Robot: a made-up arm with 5 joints. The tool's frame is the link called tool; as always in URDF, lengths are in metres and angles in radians. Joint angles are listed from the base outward. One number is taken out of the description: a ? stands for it. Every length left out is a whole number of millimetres.
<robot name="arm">
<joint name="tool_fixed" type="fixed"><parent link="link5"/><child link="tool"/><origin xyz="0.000 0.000 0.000" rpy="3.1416 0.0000 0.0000"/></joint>
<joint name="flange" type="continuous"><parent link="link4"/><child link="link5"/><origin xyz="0.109 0.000 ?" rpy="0.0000 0.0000 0.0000"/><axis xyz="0 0 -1"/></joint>
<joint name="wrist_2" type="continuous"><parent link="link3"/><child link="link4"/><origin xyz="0.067 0.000 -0.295" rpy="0.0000 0.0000 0.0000"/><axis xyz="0 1 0"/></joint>
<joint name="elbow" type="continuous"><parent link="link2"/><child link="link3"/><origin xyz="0.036 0.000 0.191" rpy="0.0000 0.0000 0.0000"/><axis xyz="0 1 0"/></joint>
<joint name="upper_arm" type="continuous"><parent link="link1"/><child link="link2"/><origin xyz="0.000 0.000 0.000" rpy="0.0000 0.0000 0.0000"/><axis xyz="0 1 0"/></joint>
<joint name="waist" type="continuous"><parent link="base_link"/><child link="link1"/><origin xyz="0.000 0.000 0.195" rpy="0.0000 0.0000 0.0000"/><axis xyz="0 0 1"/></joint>
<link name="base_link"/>
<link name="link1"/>
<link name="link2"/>
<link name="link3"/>
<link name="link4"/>
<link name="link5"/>
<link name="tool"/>
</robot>
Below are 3 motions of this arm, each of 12 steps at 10 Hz.
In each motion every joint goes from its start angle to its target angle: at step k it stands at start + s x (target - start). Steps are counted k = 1, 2, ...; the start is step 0. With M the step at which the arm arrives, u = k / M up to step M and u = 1 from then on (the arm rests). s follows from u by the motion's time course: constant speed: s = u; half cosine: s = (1 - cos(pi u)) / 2; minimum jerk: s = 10 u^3 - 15 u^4 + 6 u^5.
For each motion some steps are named. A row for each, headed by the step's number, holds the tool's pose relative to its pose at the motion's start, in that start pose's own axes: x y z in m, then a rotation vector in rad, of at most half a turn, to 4 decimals.
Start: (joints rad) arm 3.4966 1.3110 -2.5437 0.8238 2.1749
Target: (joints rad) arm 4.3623 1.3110 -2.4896 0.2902 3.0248
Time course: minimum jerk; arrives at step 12
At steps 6, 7, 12:
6: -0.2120 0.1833 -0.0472 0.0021 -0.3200 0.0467
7: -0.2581 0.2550 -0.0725 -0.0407 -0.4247 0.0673
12: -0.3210 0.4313 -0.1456 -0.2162 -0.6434 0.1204

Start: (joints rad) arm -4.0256 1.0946 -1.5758 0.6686 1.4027
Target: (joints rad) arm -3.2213 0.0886 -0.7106 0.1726 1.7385
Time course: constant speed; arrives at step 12
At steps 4, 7, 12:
4: -0.1278 -0.0012 -0.0860 0.2068 0.0452 -0.1562
7: -0.2218 0.0339 -0.1402 0.3614 0.0262 -0.2781
12: -0.3446 0.1462 -0.2063 0.5907 -0.1047 -0.4850

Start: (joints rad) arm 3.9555 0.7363 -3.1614 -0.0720 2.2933
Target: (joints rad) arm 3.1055 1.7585 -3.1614 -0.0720 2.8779
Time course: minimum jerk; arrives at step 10
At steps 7, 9, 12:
7: 0.5578 0.0244 -0.2284 0.0650 1.0334 0.0942
9: 0.6241 -0.0047 -0.3354 0.1753 1.2247 0.1459
12: 0.6271 -0.0063 -0.3417 0.1823 1.2350 0.1490

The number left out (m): -0.139
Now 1 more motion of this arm.
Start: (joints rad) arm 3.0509 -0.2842 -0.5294 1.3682 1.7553
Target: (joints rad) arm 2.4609 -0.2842 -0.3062 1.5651 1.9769
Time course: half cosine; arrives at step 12
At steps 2, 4, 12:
2: 0.0106 0.0022 0.0076 -0.0317 -0.0155 0.0481
4: 0.0369 0.0109 0.0289 -0.1203 -0.0603 0.1765
12: 0.0976 0.0768 0.1126 -0.5150 -0.2777 0.6441

